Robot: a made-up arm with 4 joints.
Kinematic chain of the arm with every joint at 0, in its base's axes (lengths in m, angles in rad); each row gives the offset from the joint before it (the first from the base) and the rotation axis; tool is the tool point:
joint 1: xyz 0 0 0.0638 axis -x
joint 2: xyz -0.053 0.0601 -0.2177 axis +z
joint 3: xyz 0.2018 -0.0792 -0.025 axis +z
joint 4: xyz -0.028 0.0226 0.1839 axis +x
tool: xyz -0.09 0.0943 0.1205
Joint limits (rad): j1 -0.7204..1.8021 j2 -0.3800..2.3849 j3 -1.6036..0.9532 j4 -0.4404..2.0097
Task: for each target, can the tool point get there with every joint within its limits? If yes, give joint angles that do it. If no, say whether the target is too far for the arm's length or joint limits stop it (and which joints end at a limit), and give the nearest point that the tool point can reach.
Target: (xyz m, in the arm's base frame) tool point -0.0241 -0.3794 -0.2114
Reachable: no: joint limits stop it (at a limit: joint 2, joint 4) | nearest point 0.0491 -0.2050 -0.0849 | short by 0.228 m
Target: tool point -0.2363 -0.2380 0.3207
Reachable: no: joint limits stop it (at a limit: joint 2, joint 4) | nearest point -0.0328 -0.1322 0.2065 | short by 0.256 m
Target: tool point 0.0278 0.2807 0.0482
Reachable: yes | joints 0.3469 2.1482 0.6394 1.0872
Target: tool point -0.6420 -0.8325 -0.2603
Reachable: no: too far | nearest point -0.3413 -0.0559 -0.2171 | short by 0.834 m
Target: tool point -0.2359 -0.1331 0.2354
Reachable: no: joint limits stop it (at a limit: joint 1, joint 2) | nearest point -0.1971 0.0363 0.2004 | short by 0.177 m
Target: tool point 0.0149 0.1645 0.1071
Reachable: yes | joints 0.2056 1.8035 -0.3367 1.1573
